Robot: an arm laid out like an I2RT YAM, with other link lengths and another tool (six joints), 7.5 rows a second.
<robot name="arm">
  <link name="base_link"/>
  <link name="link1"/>
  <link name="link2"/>
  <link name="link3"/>
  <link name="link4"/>
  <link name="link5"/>
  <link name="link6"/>
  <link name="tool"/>
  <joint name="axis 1" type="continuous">
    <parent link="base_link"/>
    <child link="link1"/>
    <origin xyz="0 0 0.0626" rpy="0 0 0"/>
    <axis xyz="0 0 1"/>
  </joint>
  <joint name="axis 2" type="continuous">
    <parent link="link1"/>
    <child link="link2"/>
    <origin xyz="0.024 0.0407 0.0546" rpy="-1.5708 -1.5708 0"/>
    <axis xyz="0 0 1"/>
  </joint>
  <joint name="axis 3" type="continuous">
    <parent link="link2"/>
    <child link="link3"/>
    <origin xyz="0 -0.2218 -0.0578" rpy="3.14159 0 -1.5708"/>
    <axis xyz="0 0 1"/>
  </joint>
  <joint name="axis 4" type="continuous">
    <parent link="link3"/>
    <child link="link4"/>
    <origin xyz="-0.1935 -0.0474 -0.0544" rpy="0 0 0"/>
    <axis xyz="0 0 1"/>
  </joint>
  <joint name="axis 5" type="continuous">
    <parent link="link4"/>
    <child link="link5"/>
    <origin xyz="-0.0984 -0.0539 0.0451" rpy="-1.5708 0 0"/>
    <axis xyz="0 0 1"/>
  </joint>
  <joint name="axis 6" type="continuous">
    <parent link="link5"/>
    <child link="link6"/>
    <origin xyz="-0.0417 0 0.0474" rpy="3.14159 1.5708 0"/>
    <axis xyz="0 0 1"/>
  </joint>
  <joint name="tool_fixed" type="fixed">
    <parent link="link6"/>
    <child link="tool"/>
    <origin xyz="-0.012 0.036 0.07" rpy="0 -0.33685 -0.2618"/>
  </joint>
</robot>
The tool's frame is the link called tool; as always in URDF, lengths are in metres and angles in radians. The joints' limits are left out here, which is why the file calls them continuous.
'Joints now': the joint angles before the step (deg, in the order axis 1, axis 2, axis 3, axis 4, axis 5, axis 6). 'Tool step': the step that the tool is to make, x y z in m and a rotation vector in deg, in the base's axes. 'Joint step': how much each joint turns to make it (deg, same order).
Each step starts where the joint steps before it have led.
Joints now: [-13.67 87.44 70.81 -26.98 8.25 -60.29]
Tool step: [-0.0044 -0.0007 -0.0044 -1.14 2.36 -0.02]
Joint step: [-0.01 -0.01 -0.01 -1.84 1.17 -1.20]
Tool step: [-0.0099 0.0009 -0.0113 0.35 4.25 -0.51]
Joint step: [0.01 0.00 0.00 -4.20 0.84 -0.07]
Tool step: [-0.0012 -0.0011 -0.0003 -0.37 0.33 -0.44]
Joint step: [-0.04 0.00 0.00 -0.23 0.59 0.02]
